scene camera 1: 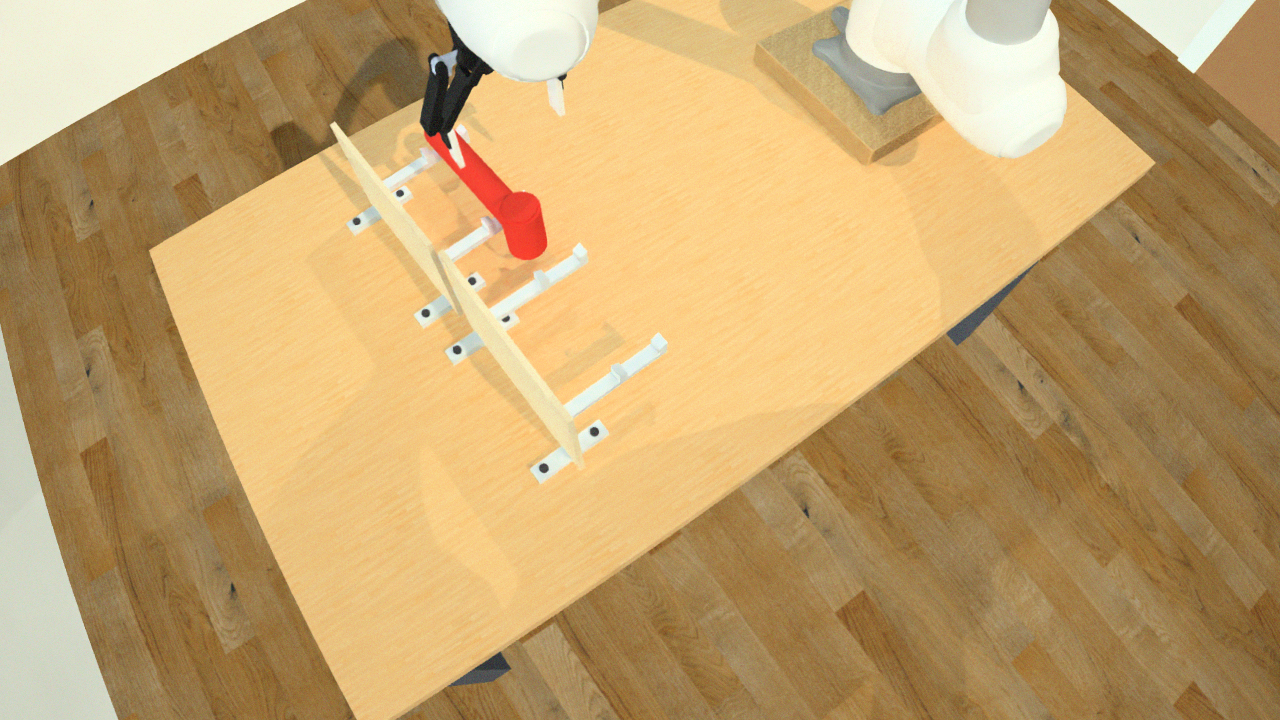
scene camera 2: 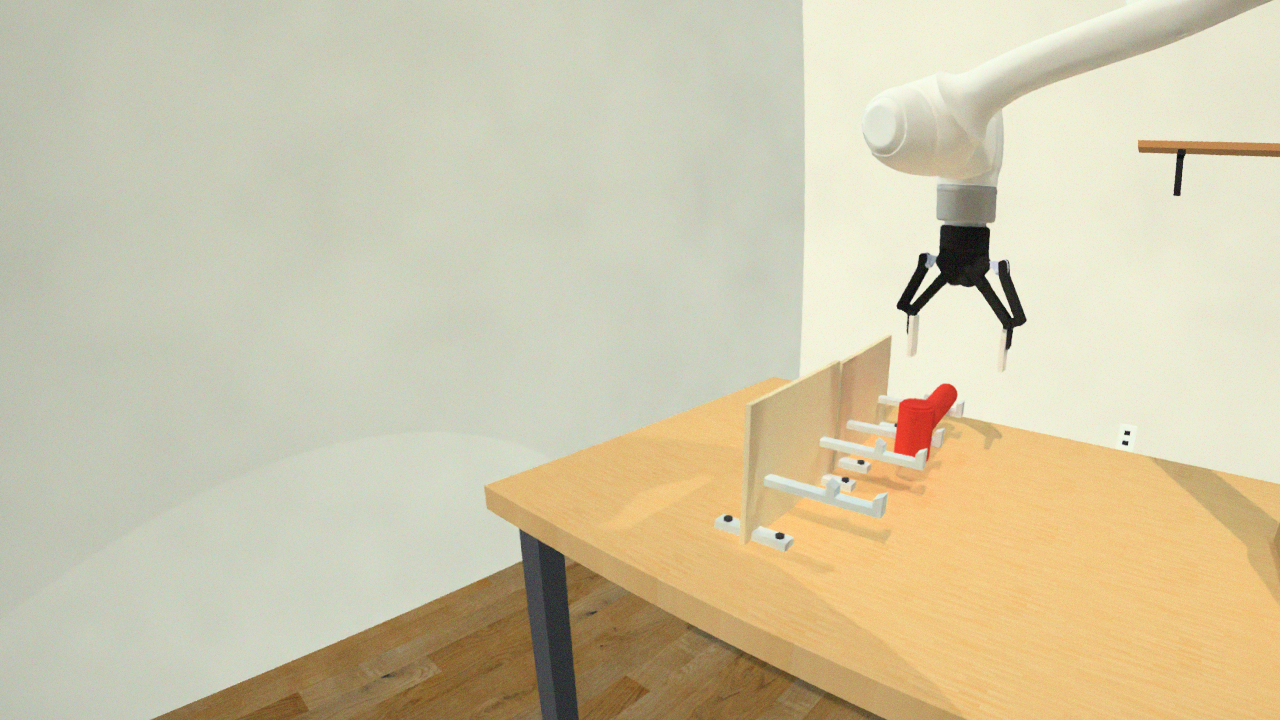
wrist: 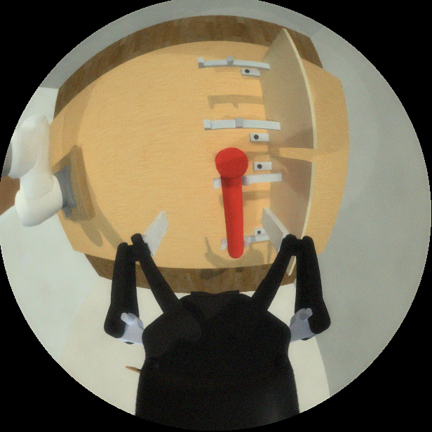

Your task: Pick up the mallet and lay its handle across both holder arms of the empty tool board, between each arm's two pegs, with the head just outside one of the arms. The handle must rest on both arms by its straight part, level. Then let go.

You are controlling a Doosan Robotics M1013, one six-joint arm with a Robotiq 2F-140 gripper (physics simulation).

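The red mallet (scene camera 1: 523, 231) (scene camera 2: 914, 431) (wrist: 233, 207) lies with its handle across both arms of the far tool board (scene camera 1: 393, 213) (scene camera 2: 868, 374) (wrist: 296, 190). Its head is just outside the arm nearer the empty board. My gripper (scene camera 1: 507, 123) (scene camera 2: 956, 347) (wrist: 213, 217) is open and empty, pointing down above the handle, one finger on each side of it in the wrist view. The empty tool board (scene camera 1: 510, 349) (scene camera 2: 792, 438) (wrist: 290, 95) has two bare holder arms, an inner arm (scene camera 1: 514, 300) (scene camera 2: 854, 448) (wrist: 260, 124) and an outer arm (scene camera 1: 590, 394) (scene camera 2: 805, 490) (wrist: 250, 63), each with two pegs.
Both boards stand upright in line on the wooden table (scene camera 1: 805, 268) (scene camera 2: 1029, 555) (wrist: 145, 130), fixed by small white feet. The right finger in the wrist view is near the far board's panel. The arm's base block (scene camera 1: 850, 125) (wrist: 82, 185) stands on the table.
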